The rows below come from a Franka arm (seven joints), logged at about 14 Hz.
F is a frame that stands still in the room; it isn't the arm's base.
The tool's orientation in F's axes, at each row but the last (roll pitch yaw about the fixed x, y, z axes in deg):
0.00 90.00 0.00
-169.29 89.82 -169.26
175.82 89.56 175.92
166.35 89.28 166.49
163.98 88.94 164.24
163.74 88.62 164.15
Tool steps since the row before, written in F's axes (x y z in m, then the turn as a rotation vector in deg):
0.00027 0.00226 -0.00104 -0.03 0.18 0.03
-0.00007 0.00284 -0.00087 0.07 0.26 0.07
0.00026 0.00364 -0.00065 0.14 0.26 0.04
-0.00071 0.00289 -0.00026 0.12 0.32 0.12
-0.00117 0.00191 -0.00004 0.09 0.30 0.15
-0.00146 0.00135 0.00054 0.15 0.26 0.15
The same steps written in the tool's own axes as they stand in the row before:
0.00104 0.00226 0.00027 -0.03 0.18 -0.03
0.00087 0.00284 -0.00007 -0.07 0.26 0.07
0.00065 0.00364 0.00027 -0.04 0.26 0.14
0.00028 0.00289 -0.00070 -0.12 0.32 0.12
0.00007 0.00192 -0.00116 -0.15 0.30 0.09
-0.00050 0.00136 -0.00146 -0.15 0.26 0.15

